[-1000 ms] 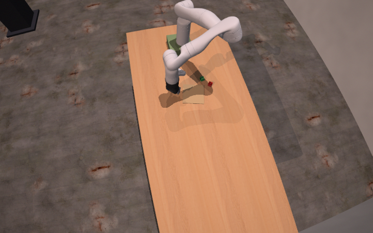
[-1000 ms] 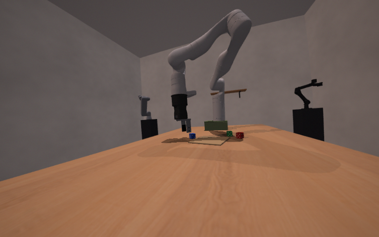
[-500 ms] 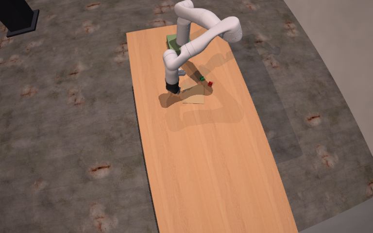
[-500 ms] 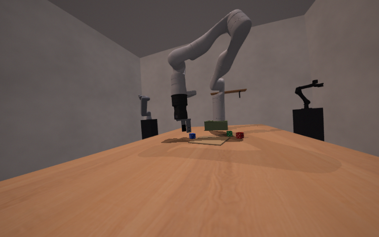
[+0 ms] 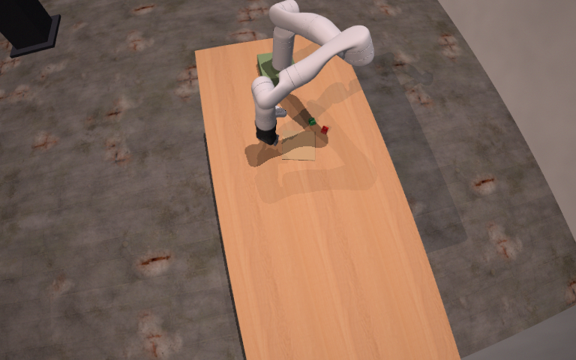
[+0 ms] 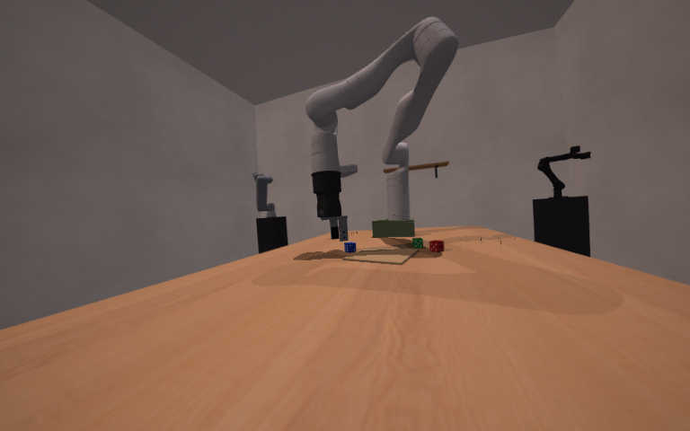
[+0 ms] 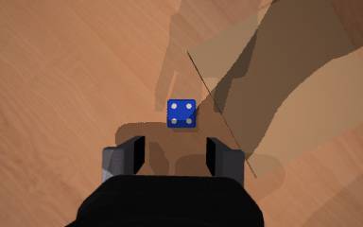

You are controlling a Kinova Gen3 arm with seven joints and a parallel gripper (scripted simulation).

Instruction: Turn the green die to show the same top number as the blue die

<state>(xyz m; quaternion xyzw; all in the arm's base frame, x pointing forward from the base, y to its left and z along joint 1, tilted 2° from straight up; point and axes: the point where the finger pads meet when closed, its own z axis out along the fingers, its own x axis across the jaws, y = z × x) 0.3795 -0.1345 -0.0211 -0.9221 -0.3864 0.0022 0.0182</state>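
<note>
Right now the blue die is 40 mm below my hand, 20 mm to the left of it and 20 mm behind it. From my hand the other things lie so: red die (250 mm to the left, 40 mm below, 20 mm behind); then green die (200 mm to the left, 70 mm behind, 40 mm below); then tan mat (120 mm to the left, 50 mm below, 30 mm ahead).
</note>
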